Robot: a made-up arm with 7 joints. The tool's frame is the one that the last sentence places.
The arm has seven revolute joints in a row. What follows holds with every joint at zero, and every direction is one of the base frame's.
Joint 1 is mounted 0.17 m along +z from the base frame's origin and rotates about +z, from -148.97 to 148.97 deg.
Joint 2 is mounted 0.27 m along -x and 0.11 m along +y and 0.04 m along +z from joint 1 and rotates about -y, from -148.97 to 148.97 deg.
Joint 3 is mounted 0.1 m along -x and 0.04 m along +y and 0.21 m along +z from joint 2 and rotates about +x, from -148.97 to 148.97 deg.
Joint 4 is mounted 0.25 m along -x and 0.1 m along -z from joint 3 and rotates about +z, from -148.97 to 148.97 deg.
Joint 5 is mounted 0.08 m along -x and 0.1 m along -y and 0.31 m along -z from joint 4 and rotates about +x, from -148.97 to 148.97 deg.
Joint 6 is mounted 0.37 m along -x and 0.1 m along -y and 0.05 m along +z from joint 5 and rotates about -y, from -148.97 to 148.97 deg.
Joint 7 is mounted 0.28 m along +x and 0.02 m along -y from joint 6 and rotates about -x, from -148.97 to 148.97 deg.
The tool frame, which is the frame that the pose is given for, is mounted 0.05 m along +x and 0.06 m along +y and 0.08 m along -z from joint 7; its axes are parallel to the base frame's.
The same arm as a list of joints. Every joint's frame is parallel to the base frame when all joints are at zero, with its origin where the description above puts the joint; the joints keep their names.
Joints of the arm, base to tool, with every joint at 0 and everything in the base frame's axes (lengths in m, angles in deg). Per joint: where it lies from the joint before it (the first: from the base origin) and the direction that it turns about. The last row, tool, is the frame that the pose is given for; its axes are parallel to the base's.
joint 1: axis 0 0 1 origin 0 0 0.17
joint 2: axis 0 -1 0 origin -0.27 0.11 0.04
joint 3: axis 1 0 0 origin -0.1 0.04 0.21
joint 4: axis 0 0 1 origin -0.25 0 -0.1
joint 5: axis 1 0 0 origin -0.08 -0.1 -0.31
joint 6: axis 0 -1 0 origin -0.37 -0.1 0.05
joint 7: axis -1 0 0 origin 0.28 -0.02 0
tool: origin 0.05 0.06 -0.08
Joint limits (deg, base to tool): -148.97..148.97 -148.97..148.97 -148.97..148.97 -148.97..148.97 -148.97..148.97 -148.97..148.97 -148.97..148.97

